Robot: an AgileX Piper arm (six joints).
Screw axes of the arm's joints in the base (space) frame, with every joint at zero. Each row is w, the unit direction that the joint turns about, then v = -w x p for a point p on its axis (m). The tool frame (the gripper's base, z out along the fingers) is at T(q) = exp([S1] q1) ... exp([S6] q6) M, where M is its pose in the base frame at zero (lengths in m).
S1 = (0, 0, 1, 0, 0, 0)
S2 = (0, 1, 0, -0.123, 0, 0)
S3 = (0, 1, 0, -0.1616, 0, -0.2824)
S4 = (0.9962, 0, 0.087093, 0, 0.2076, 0)
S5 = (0, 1, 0, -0.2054, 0, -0.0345)
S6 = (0.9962, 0, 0.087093, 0, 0.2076, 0)
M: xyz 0.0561 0 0.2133 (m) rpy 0 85 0 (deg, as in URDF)
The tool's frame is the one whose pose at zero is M.
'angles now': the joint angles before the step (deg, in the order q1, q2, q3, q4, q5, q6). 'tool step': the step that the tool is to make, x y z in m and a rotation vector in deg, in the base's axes. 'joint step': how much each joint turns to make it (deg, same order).
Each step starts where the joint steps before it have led.
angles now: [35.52 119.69 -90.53 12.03 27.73 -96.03]
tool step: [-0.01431 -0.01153 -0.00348 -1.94 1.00 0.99]
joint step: [-0.11 -2.98 5.45 -0.10 -0.40 -1.44]
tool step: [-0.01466 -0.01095 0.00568 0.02 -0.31 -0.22]
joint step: [0.00 -3.95 5.21 0.06 -1.54 -0.12]
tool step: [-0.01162 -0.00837 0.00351 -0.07 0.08 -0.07]
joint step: [0.00 -2.92 3.78 0.22 -0.75 -0.22]
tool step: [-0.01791 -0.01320 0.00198 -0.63 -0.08 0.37]
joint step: [0.00 -4.19 5.84 0.07 -1.32 -0.81]
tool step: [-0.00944 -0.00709 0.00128 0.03 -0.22 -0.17]
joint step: [0.00 -2.29 3.10 0.05 -1.03 -0.06]
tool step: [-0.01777 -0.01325 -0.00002 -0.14 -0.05 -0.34]
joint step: [0.00 -4.01 5.67 0.04 -1.66 0.02]
